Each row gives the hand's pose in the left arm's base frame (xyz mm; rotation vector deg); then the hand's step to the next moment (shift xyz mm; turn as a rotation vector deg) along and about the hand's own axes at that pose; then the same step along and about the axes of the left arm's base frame.
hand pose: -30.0 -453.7 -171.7 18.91 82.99 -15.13
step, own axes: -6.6 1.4 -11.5 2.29 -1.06 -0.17
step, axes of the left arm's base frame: -10.8 5.5 5.6 -0.31 -0.87 -2.36
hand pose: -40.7 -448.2 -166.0 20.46 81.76 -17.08
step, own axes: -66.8 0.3 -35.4 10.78 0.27 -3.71
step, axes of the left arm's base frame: -40.1 14.1 62.5 -1.92 1.91 -11.08
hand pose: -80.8 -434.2 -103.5 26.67 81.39 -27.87
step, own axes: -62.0 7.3 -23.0 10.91 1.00 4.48
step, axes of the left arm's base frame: -19.8 21.8 59.7 5.16 -2.22 -10.42
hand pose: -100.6 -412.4 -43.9 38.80 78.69 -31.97
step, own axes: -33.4 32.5 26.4 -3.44 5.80 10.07
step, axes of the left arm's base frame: 37.3 2.5 38.4 10.66 -3.33 4.70
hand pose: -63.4 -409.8 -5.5 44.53 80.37 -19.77
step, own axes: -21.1 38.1 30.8 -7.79 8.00 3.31
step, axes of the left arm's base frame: 43.9 2.0 30.2 6.29 1.76 9.64
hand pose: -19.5 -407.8 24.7 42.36 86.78 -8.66
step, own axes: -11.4 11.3 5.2 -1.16 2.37 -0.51
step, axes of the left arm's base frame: 9.3 2.1 13.9 0.71 1.70 1.95
